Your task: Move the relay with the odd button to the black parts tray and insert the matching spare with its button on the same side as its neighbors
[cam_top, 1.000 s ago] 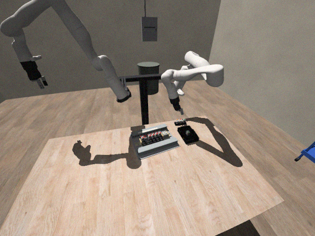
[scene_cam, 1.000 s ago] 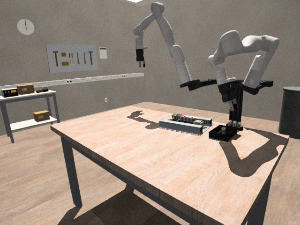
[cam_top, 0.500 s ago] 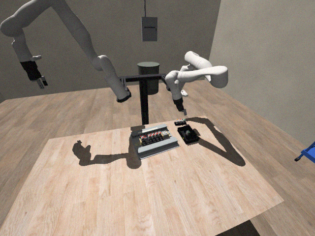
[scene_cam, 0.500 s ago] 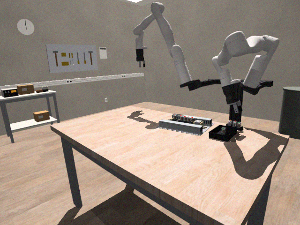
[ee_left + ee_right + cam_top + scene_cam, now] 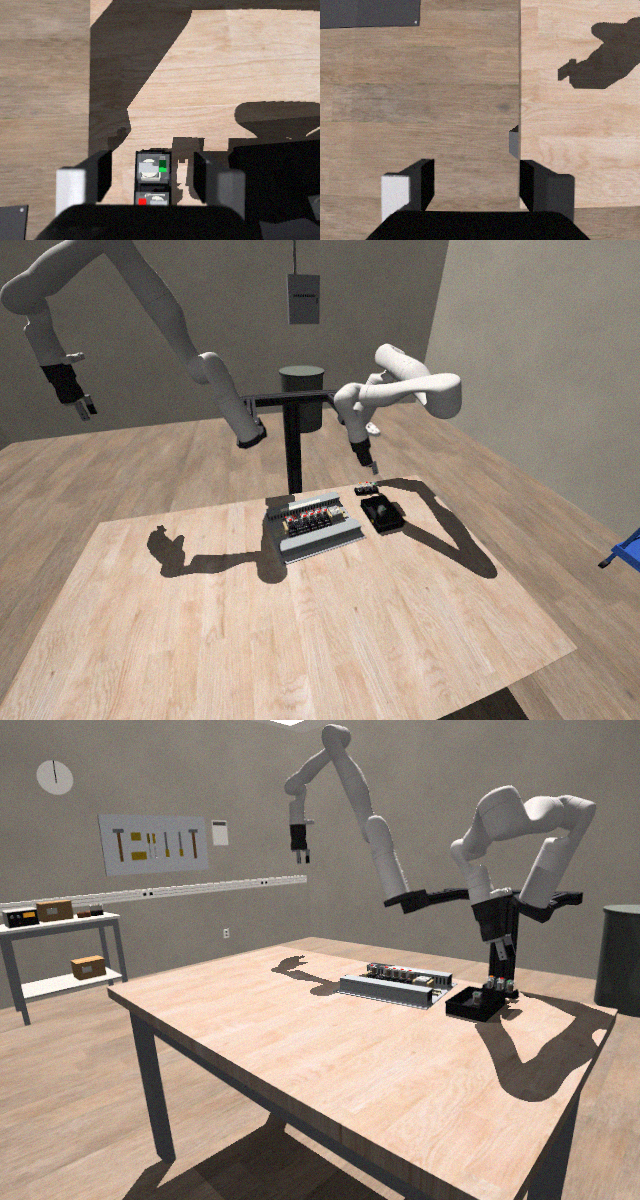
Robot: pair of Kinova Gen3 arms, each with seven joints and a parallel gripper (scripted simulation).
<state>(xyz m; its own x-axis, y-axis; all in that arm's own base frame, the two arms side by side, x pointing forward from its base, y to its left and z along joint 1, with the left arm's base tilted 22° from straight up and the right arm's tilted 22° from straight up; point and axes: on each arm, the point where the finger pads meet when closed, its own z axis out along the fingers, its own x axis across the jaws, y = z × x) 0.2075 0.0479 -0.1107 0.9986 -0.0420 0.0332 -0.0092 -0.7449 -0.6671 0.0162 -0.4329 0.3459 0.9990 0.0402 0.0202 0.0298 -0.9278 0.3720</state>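
My left gripper is now 1 cm to the left of the spare rack and 12 cm above it. From my left hand the other things lie so: black parts tray (16 cm ahead, 3 cm to the right, 12 cm below); then relay panel (11 cm ahead, 31 cm to the right, 11 cm below).
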